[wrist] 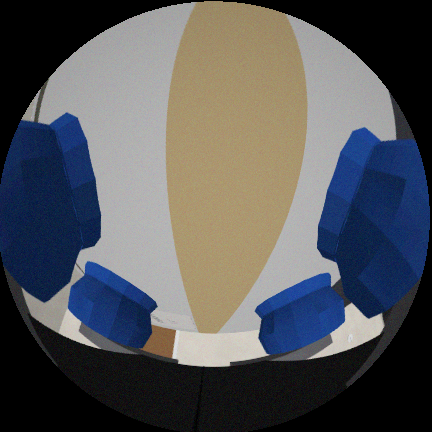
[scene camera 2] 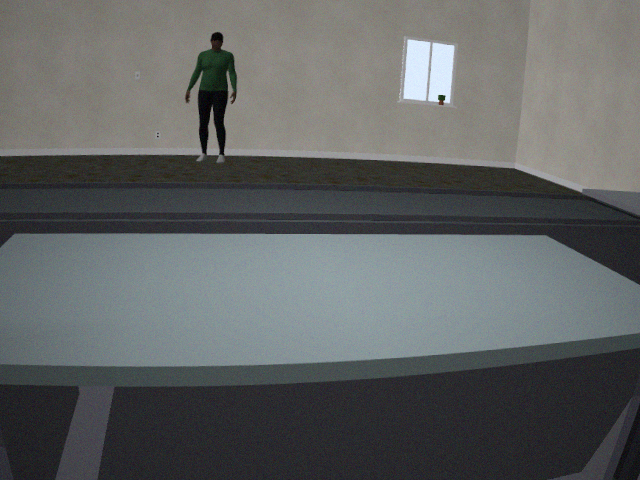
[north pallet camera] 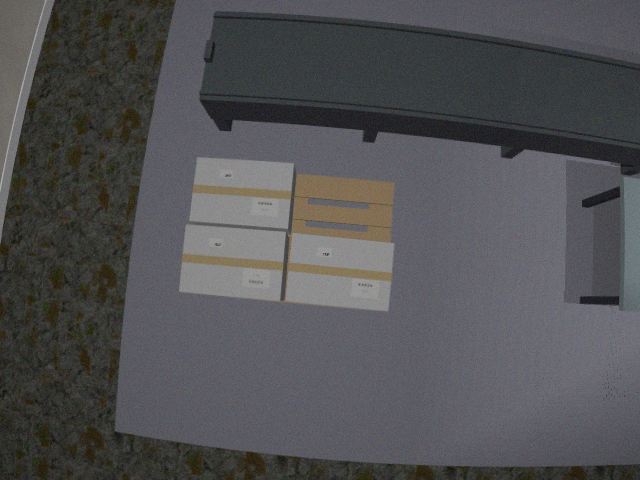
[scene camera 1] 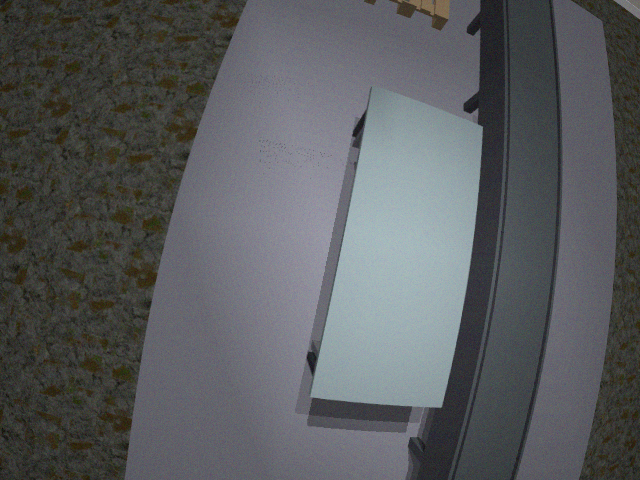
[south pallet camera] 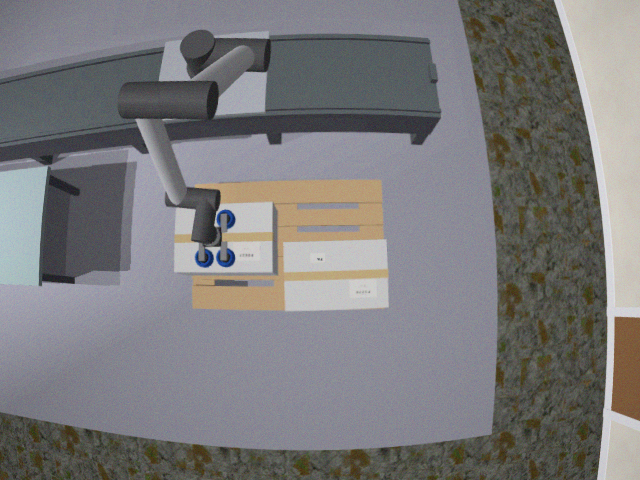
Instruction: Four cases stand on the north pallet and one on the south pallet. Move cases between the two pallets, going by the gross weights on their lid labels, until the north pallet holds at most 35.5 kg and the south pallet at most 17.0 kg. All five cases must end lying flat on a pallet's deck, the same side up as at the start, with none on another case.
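Frame: origin at the arm's base, x right, y ahead, z up, level; centimetres.
Where they show: end effector, tool point: [wrist: 207,253].
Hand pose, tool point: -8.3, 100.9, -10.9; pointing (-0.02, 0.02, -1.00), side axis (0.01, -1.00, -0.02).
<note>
Each offset is from my tool point to the top centre of the thing, as dx, dy, dz. Level surfaces: height alone.
My suction head [south pallet camera: 214,238] [wrist: 210,225] is on the lid of a white case @[-3.4, -0.7, +3.3] [south pallet camera: 263,219] [wrist: 130,150] with a tan tape strip. The case hangs level above the left part of the south pallet [south pallet camera: 336,191] and overhangs its left edge. A second white case @[-65.6, +19.4, -6.6] [south pallet camera: 315,294] lies flat at that pallet's lower right. On the north pallet [north pallet camera: 343,188] lie three white cases: upper left [north pallet camera: 237,209], lower left [north pallet camera: 211,276] and lower right [north pallet camera: 315,289]. Its upper right deck is bare. The label weights are too small to read. One cup is hidden behind the arm.
A pale table @[dz +6.9] [scene camera 1: 403,248] [scene camera 2: 310,299] [north pallet camera: 630,242] [south pallet camera: 20,227] stands between the pallets, beside the dark floor rail [scene camera 1: 529,206] [north pallet camera: 413,72] [south pallet camera: 351,77]. A wooden pallet corner [scene camera 1: 440,15] shows in scene camera 1. A person in green [scene camera 2: 212,72] stands beyond the rail.
</note>
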